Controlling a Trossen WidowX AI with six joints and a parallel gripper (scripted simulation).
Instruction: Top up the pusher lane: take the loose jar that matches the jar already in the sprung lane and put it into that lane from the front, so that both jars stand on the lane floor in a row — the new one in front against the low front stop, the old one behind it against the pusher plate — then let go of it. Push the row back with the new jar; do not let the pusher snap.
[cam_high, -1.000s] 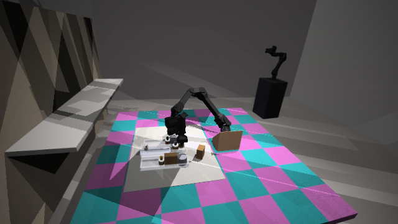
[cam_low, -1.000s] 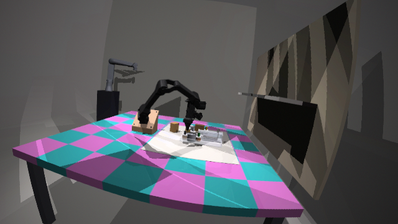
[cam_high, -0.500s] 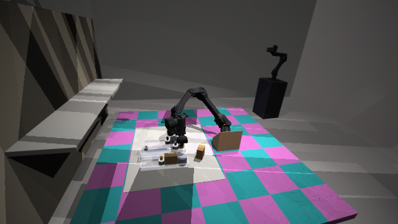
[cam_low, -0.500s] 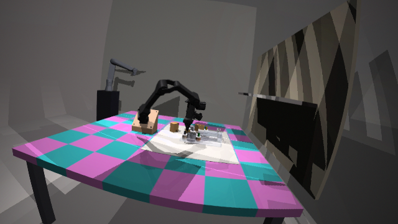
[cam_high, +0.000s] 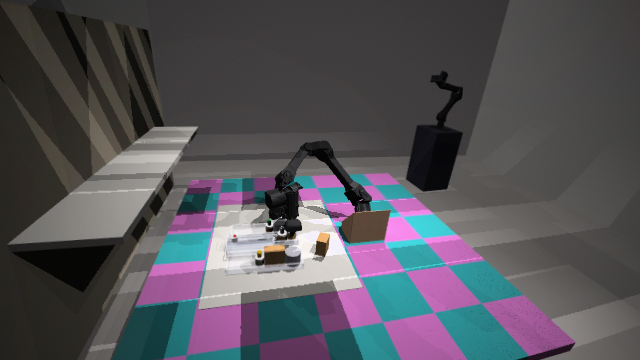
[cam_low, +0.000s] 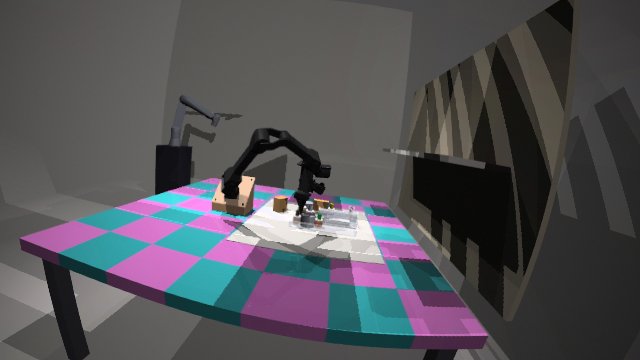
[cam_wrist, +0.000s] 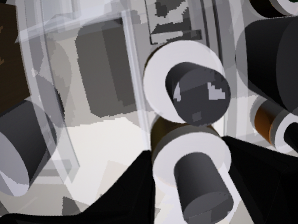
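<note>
Right now the tan box is 110 mm behind my gripper tip, 90 mm to the left of it and 10 mm below it. Also, from my gripper tip: clear lane rack (140 mm ahead, 30 mm below, 10 mm to the left).
</note>
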